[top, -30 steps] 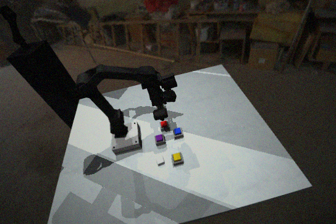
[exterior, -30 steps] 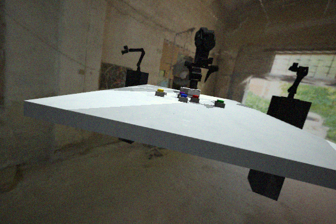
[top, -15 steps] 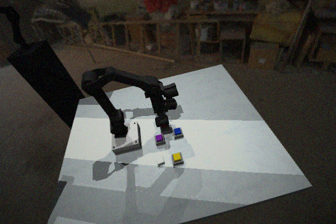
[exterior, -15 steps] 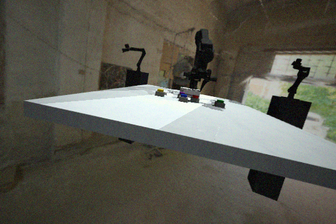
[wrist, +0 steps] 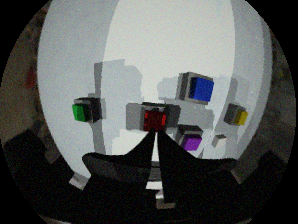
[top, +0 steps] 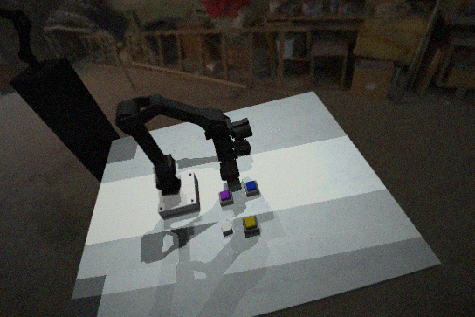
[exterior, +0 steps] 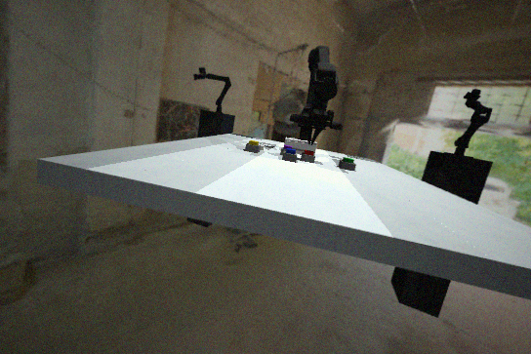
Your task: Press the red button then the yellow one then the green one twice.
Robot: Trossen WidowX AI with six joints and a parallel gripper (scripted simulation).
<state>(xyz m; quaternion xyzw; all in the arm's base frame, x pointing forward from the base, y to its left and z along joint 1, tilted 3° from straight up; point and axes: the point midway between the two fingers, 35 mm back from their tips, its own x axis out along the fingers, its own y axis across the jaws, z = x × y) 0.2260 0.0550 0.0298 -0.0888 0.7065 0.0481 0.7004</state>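
Right now the red button is 3 cm below my gripper tip. The rest, counted from my gripper tip: green button (14 cm to the left, 3 cm below, 3 cm behind); then blue button (7 cm ahead, 5 cm to the right, 3 cm below); then purple button (9 cm to the right, 3 cm below, 2 cm behind).
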